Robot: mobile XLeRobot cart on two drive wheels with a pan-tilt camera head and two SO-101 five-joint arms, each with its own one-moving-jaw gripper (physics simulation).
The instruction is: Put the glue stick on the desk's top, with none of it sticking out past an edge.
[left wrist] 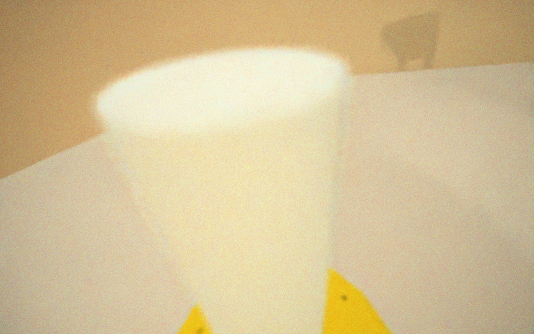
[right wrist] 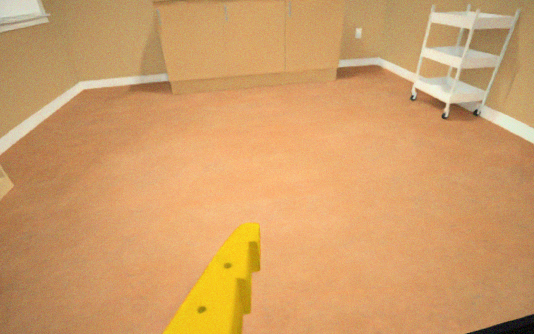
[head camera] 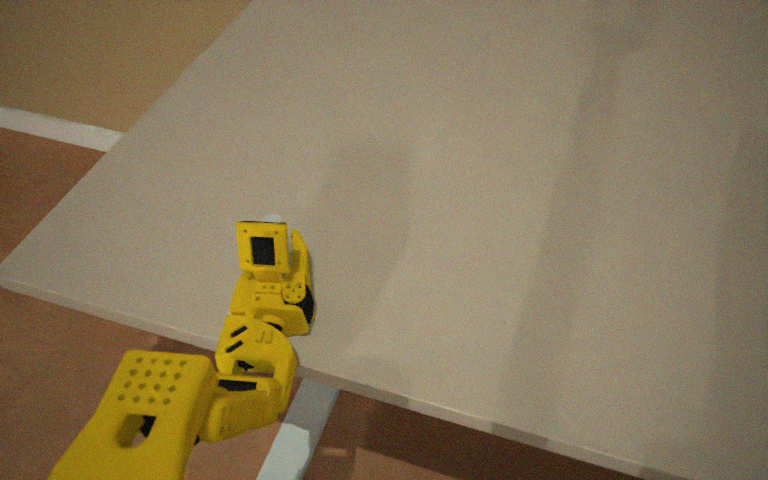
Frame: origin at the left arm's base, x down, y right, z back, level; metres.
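Seen in the pictures: left hand at its tool point: (left wrist: 252,259); right hand at its tool point: (right wrist: 259,240).
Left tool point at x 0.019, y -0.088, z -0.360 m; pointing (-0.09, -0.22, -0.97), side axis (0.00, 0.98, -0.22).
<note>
A point is followed by its place in that frame.
The white glue stick (head camera: 272,217) @[x -0.034, y -0.077, z -0.334 m] (left wrist: 235,175) stands nearly upright in the left wrist view, its round end towards the camera. In the head camera a small part of it shows past the wrist camera's housing. My left gripper (head camera: 291,249) @[x 0.019, y -0.088, z -0.360 m] (left wrist: 265,320) is shut on the glue stick, a yellow jaw on each side of it. It is over the desk's top (head camera: 481,198) @[x 0.055, y 0.074, z -0.493 m] (left wrist: 425,200) @[x 0.055, y -0.008, z -0.444 m], inward of the near edge. The glue stick's lower end is hidden, so I cannot tell whether it touches the top. My right gripper is fully open, with one notched jaw (right wrist: 225,280) @[x -0.103, y 0.282, z 0.233 m] showing over the floor.
The desk's near edge (head camera: 424,408) @[x 0.067, y 0.083, z -0.252 m] runs under my left arm, with a pale desk leg (head camera: 294,441) below. In the right wrist view, a wooden cabinet (right wrist: 250,45) @[x 0.337, y -0.059, z 3.082 m] stands by the far wall and a white trolley (right wrist: 457,60) @[x 0.330, y -1.426, z 1.949 m] at the upper right, on the brown floor (right wrist: 300,175) @[x 0.775, y -0.106, z 1.432 m].
</note>
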